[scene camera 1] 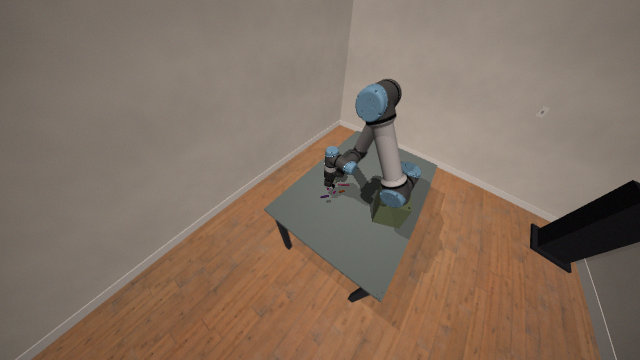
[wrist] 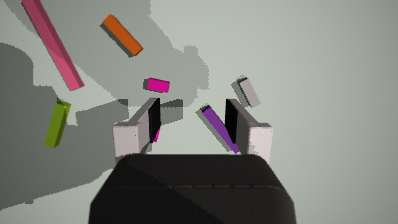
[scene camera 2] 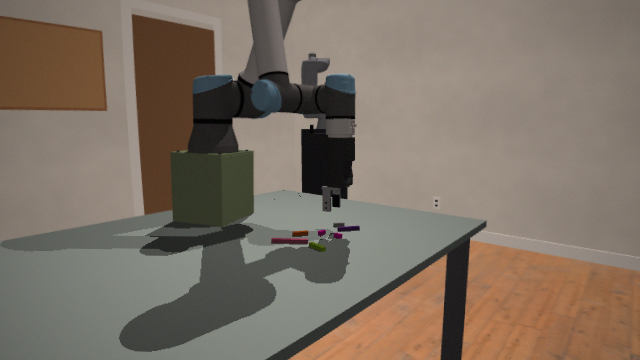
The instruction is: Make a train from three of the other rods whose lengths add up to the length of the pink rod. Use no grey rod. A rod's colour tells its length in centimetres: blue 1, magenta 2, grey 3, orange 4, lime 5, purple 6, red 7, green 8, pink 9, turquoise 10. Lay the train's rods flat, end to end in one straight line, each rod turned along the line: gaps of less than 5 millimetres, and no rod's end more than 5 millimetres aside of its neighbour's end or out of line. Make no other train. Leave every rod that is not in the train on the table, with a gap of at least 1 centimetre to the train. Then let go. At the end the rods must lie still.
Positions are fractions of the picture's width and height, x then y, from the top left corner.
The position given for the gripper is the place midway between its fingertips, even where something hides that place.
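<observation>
The robot's gripper (scene camera 2: 0.52, 0.58) is part of this scene, and the wrist view has the gripper (wrist: 0.48, 0.50) as well.
</observation>
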